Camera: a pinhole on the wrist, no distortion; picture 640 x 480 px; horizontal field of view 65.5 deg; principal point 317.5 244.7 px. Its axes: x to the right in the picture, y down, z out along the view. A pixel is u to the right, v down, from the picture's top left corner.
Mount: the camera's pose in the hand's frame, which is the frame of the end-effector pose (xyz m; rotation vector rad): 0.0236 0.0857 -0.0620 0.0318 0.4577 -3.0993
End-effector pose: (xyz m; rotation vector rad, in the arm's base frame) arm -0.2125 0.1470 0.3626 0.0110 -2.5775 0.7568
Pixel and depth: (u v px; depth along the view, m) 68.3 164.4 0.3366
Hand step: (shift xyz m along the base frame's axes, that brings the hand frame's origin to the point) -0.2890 -0.0872 -0.1515
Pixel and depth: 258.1 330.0 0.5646
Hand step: -0.2405 -0.3674 -0.2164
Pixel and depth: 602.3 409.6 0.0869
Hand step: 0.0154 0.0185 -0.0372
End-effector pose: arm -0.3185 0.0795 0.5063 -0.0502 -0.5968 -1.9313
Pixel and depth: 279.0 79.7 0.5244
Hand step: -0.0488 0.1340 0.4834
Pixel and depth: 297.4 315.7 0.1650
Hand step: -0.0191 0.0100 0.0922
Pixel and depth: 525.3 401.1 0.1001
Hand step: 0.0260 0.0187 0.0250
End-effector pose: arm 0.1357 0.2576 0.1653 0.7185 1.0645 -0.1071
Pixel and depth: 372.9 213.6 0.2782
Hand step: 0.1611 -0.1085 0.0803
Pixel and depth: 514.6 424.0 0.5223
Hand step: 0.0904 -0.4601 0.1454
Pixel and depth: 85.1 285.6 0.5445
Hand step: 0.4313 -0.2837 -0.1488
